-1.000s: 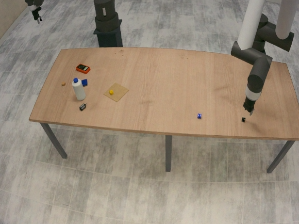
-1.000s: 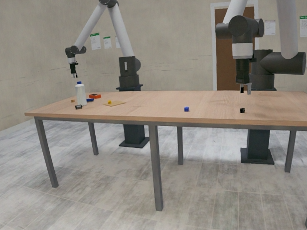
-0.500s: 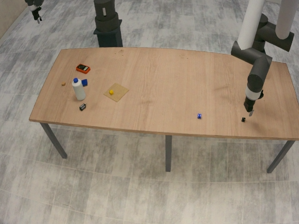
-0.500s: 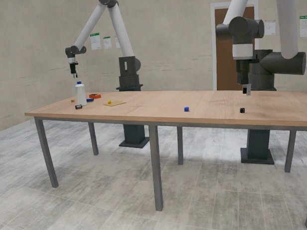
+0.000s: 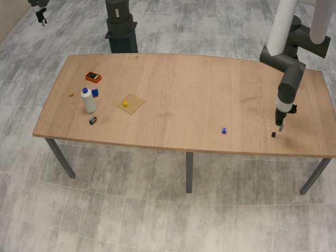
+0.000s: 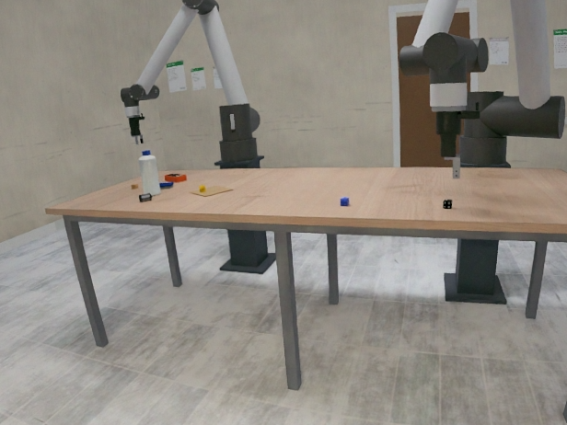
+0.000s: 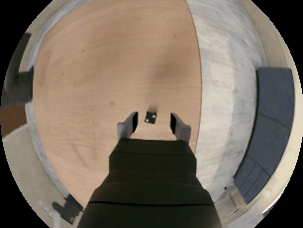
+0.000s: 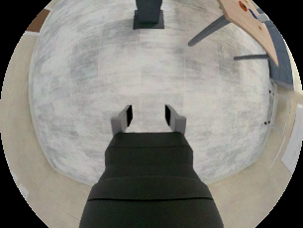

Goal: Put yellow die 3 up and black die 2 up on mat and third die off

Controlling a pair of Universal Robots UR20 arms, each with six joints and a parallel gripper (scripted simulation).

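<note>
The black die lies 110 mm below my left hand, 20 mm to the right of it and 10 mm behind it. From my left hand the other things lie so: tan mat: 990 mm to the right, 120 mm below, 80 mm behind; yellow die: 1020 mm to the right, 100 mm below, 60 mm behind; blue die: 360 mm to the right, 110 mm below, 30 mm ahead.
</note>
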